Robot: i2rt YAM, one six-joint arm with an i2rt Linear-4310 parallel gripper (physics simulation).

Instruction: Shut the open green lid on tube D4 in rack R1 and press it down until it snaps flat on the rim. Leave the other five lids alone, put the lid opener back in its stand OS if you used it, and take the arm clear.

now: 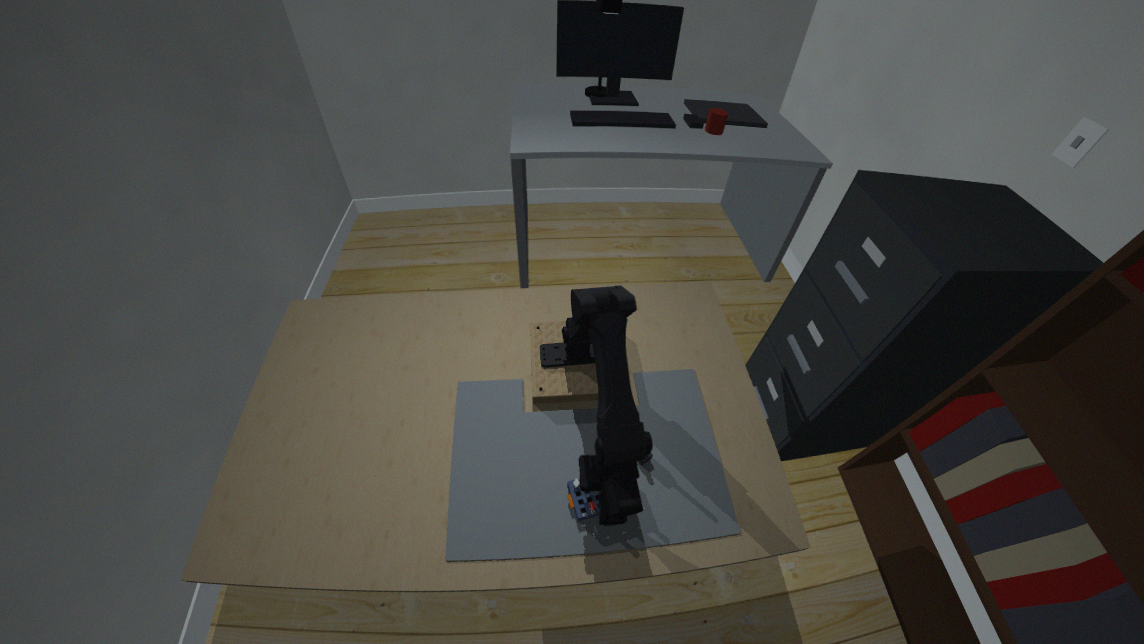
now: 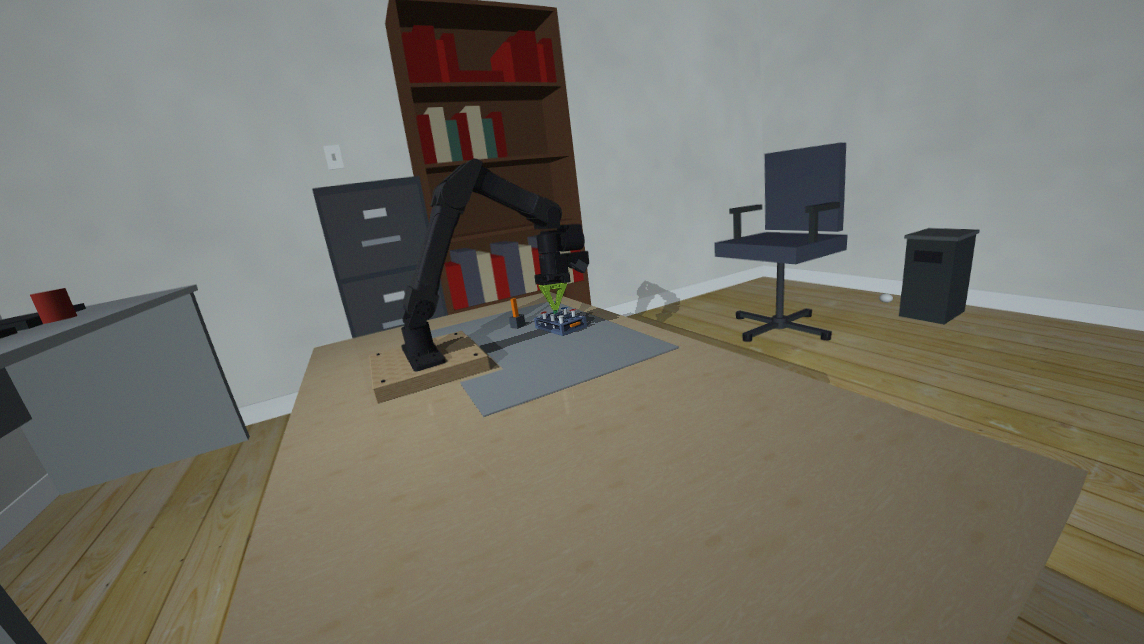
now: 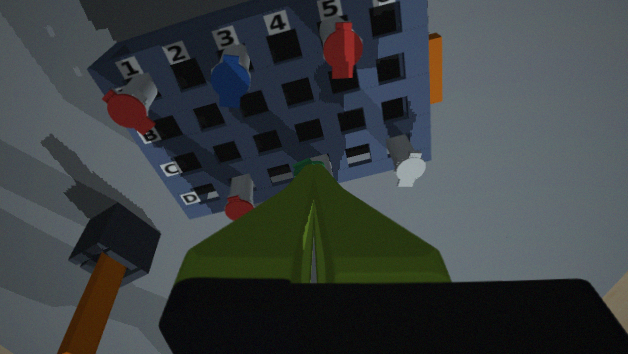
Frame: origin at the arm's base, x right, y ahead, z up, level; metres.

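Seen in the pictures: gripper, fingertip midpoint: (image 2: 555, 310) (image 3: 314, 178); arm's base at its link origin: (image 1: 577, 354) (image 2: 422, 355).
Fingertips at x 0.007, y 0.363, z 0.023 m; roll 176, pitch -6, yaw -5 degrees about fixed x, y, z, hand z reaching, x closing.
Offsets run from my fingertips to a thing's top centre. "spot": to the spot under its first point. Level surfaces: height alone.
Rack R1 {dz +0.001, dx -0.006, dy +0.014 m} (image 1: 588, 516) (image 2: 552, 326) (image 3: 419, 85) is a blue grid on the grey mat. The green lid {dz -0.001, dx -0.001, dy +0.000 m} (image 3: 302, 167) on tube D4 {dz +0.001, dx -0.001, dy +0.000 m} (image 3: 324, 161) shows as a sliver at my fingertips; most of it is hidden, and I cannot tell whether it is flat. My gripper (image 2: 555, 309) (image 3: 314, 178) is shut and empty, its green fingertips at or just above that lid. The lid opener {dz +0.030, dx -0.125, dy -0.068 m} (image 2: 513, 307) (image 3: 95, 305) stands upright in its black stand OS {dz -0.023, dx -0.125, dy -0.068 m} (image 2: 517, 321) (image 3: 122, 237). Contact between fingertips and lid is unclear.
Other lids are red at A1 {dz -0.007, dx -0.062, dy +0.034 m} (image 3: 127, 111), blue at A3 {dz -0.007, dx -0.024, dy +0.040 m} (image 3: 230, 79), red at A5 {dz -0.007, dx +0.014, dy +0.046 m} (image 3: 343, 50), red at D2 {dz -0.007, dx -0.034, dy -0.020 m} (image 3: 239, 209) and white at D6 {dz -0.007, dx +0.042, dy -0.009 m} (image 3: 411, 170). An orange piece {spot: dz -0.032, dx +0.058, dy +0.025 m} (image 3: 435, 70) sits on the rack's side. The grey mat {dz -0.055 m} (image 1: 512, 464) (image 2: 592, 360) lies beneath.
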